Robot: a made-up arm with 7 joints.
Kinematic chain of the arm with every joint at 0, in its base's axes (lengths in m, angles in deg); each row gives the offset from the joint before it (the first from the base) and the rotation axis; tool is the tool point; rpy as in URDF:
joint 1: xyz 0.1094 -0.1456 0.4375 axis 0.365 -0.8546 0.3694
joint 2: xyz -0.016 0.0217 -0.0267 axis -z
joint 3: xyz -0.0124 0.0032 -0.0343 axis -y
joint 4: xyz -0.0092 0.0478 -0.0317 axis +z
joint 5: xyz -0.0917 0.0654 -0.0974 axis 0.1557 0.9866 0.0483
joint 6: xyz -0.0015 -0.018 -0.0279 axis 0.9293 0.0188 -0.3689
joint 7: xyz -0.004 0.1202 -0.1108 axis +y
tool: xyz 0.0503 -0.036 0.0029 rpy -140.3 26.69 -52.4
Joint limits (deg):
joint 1: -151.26..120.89
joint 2: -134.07..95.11
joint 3: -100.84..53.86
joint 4: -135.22..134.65
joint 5: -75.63..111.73
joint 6: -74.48..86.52
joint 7: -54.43..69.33
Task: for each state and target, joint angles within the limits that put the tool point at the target. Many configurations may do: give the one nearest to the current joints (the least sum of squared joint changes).
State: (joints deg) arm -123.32 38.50 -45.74 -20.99 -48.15 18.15 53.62
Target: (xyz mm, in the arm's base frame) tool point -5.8 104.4 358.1
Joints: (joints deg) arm -129.13 10.07 -83.27 3.55 -75.63 14.35 31.65
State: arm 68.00 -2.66 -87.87 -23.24 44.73 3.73 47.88
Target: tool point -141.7 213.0 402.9
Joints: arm 62.47 30.29 -79.60 -41.53 48.97 -5.23 68.47
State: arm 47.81 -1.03 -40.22 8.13 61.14 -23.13 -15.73
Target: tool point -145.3 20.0 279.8
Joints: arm 54.42 17.14 -41.10 12.34 90.22 -17.64 -41.17
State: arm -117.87 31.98 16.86 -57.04 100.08 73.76 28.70
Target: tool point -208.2 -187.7 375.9
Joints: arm -132.41 25.25 15.80 -64.65 78.51 86.52 17.76
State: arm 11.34 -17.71 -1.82 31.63 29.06 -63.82 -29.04
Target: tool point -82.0 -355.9 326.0
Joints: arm 1.91 -36.31 -39.50 47.87 64.92 -70.88 -50.10
